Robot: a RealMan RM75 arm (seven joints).
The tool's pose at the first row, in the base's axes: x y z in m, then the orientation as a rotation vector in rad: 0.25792, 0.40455, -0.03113, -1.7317, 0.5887, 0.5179
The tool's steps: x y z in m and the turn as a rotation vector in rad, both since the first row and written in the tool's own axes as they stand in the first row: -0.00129, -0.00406, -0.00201, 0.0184, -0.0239, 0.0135; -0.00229, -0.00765, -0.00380, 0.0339, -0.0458, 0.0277; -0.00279, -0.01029, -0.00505, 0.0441, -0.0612, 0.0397; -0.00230, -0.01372, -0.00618, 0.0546, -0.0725, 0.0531; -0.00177, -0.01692, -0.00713, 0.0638, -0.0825, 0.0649; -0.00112, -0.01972, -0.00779, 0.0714, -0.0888, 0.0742; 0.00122, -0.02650, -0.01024, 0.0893, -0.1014, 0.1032; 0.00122, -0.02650, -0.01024, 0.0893, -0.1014, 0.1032; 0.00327, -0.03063, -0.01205, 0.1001, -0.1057, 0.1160; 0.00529, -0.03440, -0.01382, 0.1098, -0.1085, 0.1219; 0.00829, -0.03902, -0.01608, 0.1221, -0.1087, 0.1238; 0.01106, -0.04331, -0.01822, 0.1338, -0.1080, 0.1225
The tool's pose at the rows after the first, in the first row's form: 0.25956, 0.40354, -0.02683, -1.7030, 0.5868, 0.5404; 0.26111, 0.40262, -0.02311, -1.6774, 0.5864, 0.5626; 0.26243, 0.40199, -0.02054, -1.6595, 0.5877, 0.5798; 0.26502, 0.40151, -0.01801, -1.6424, 0.5932, 0.5943; 0.26748, 0.40115, -0.01573, -1.6274, 0.5979, 0.6071; 0.26978, 0.40098, -0.01388, -1.6157, 0.6028, 0.6157; 0.27596, 0.39967, -0.00970, -1.5871, 0.6218, 0.6389; 0.27596, 0.39967, -0.00970, -1.5871, 0.6218, 0.6389; 0.28022, 0.39848, -0.00747, -1.5721, 0.6315, 0.6469; 0.28423, 0.39727, -0.00549, -1.5605, 0.6361, 0.6494; 0.28955, 0.39563, -0.00338, -1.5484, 0.6394, 0.6459; 0.29448, 0.39407, -0.00140, -1.5380, 0.6404, 0.6398
